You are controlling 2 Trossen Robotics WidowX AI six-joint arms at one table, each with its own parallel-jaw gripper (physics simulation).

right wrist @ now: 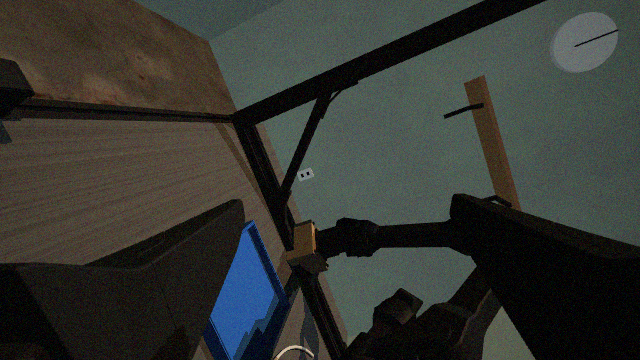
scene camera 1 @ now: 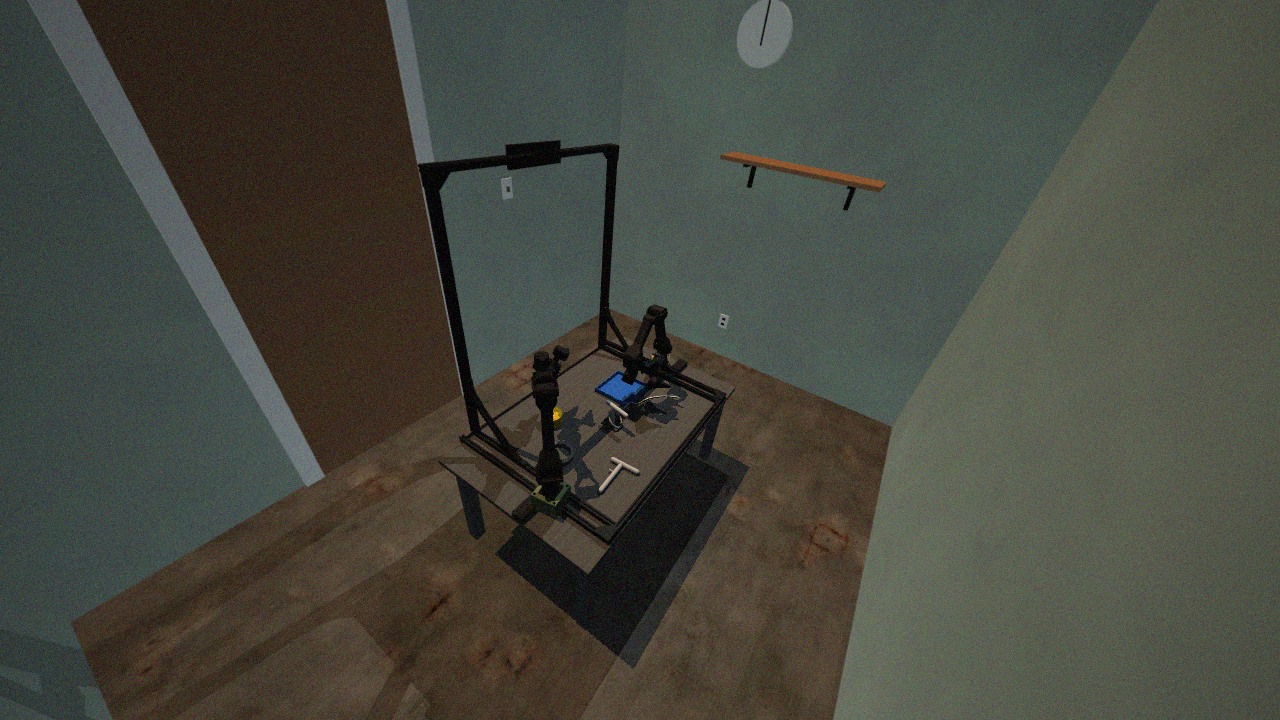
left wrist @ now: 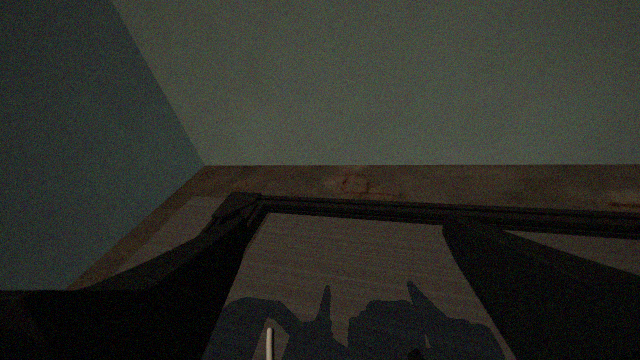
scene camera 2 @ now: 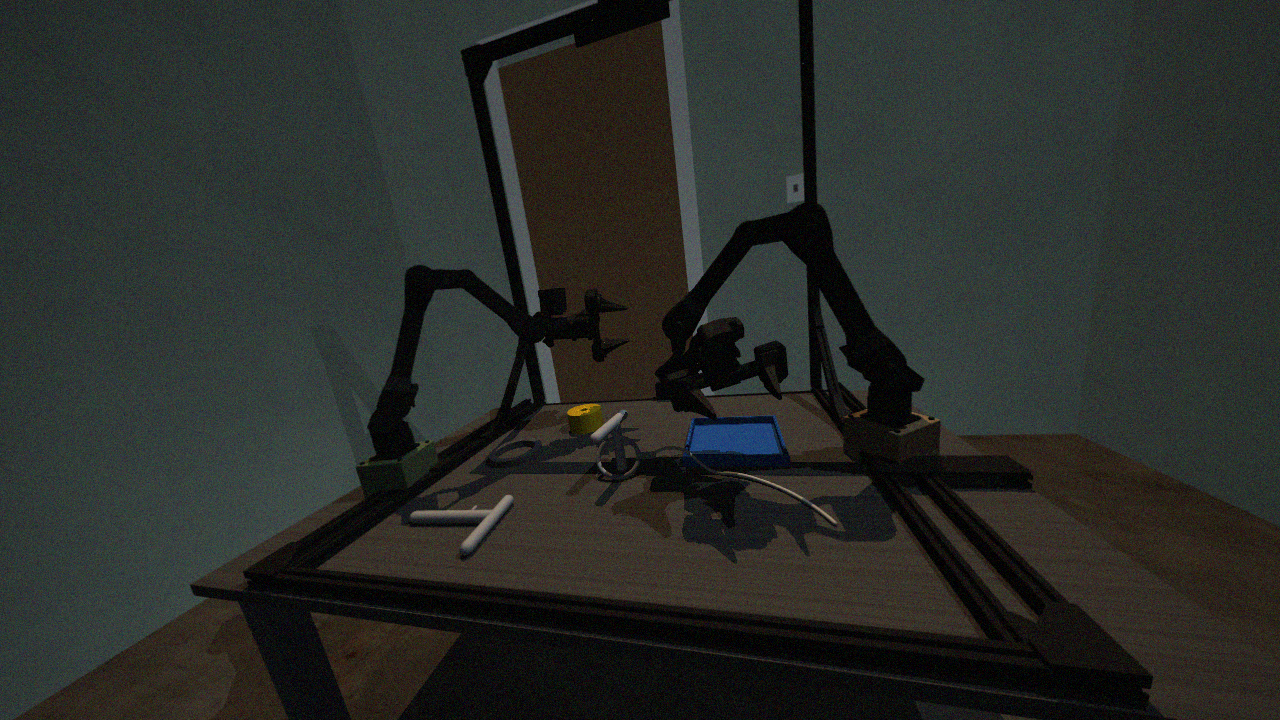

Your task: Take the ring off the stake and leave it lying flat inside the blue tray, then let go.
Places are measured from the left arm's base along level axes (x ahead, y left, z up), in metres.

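Pixels of known places: left gripper, between the fingertips: [scene camera 1: 673,380] [left wrist: 344,225] [scene camera 2: 748,407]; right gripper, between the fingertips: [right wrist: 346,206] [scene camera 2: 628,324]; left arm's base, origin of its link: [right wrist: 320,244] [scene camera 2: 889,417]; right arm's base, origin of its link: [scene camera 1: 551,489] [scene camera 2: 396,452].
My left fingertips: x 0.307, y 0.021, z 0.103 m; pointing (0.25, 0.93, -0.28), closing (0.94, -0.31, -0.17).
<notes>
For each thing: its middle in the pictures, then the offset to it from my left fingertips. "*": a spot on its surface instead.
- stake, a spot on its surface: [scene camera 2: 618,454] * 0.125 m ahead, 0.254 m right, 0.140 m down
- blue tray, middle of its body: [right wrist: 247,295] [scene camera 2: 733,438] [scene camera 1: 622,388] 0.120 m back, 0.220 m right, 0.163 m down
- pale T-shaped piece, middle of its body: [scene camera 2: 448,522] [scene camera 1: 614,478] 0.433 m ahead, 0.244 m right, 0.165 m down
- dark ring, a spot on its surface: [scene camera 2: 491,458] * 0.370 m ahead, 0.450 m right, 0.159 m down
- yellow cylinder, middle of its body: [scene camera 2: 585,418] [scene camera 1: 552,417] 0.132 m ahead, 0.529 m right, 0.150 m down
- curved pale cord, a spot on its surface: [scene camera 2: 778,488] * 0.078 m back, 0.041 m right, 0.171 m down
The stake [scene camera 2: 618,454] is a grey upright post with a pale crossbar on top, left of the tray in scene camera 2; its crossbar [scene camera 1: 617,409] shows in scene camera 1. The ring [scene camera 2: 614,477] stands steeply tilted around the lower post. The blue tray [scene camera 1: 617,386] [scene camera 2: 738,461] [right wrist: 247,295] lies flat with no ring inside. My left gripper [scene camera 2: 746,405] [left wrist: 344,225] is open and empty, pointing down at a slant, above the table near the tray. My right gripper [scene camera 2: 626,323] is open and empty, held high behind the stake, its fingers pointing sideways.
A pale T-shaped piece [scene camera 1: 619,467] [scene camera 2: 487,521] lies at the front left in scene camera 2. A dark ring [scene camera 2: 491,458] and a yellow cylinder [scene camera 1: 556,413] [scene camera 2: 586,419] are farther back. A curved pale cord [scene camera 2: 778,488] rises or lies before the tray. Black rails [scene camera 2: 554,613] border the table.
</notes>
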